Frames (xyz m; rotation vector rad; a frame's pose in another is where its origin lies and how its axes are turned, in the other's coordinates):
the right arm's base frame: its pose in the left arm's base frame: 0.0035 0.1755 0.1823 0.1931 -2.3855 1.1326
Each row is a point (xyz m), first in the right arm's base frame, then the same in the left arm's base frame.
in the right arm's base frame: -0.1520 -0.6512 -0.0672
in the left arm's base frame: 0.3731 -0.2061 0.5940
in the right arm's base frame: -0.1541 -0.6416 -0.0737
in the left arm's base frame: 0.3742 -0.1952 0.5898
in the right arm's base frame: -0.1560 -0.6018 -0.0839
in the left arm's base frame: 0.3666 -0.1619 0.5669
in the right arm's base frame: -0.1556 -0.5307 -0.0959
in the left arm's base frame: 0.3475 -0.1068 0.5244
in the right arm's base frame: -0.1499 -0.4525 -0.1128
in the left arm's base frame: 0.3232 -0.0430 0.4823
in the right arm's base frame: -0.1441 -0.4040 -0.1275
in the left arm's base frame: 0.3077 0.0000 0.4595
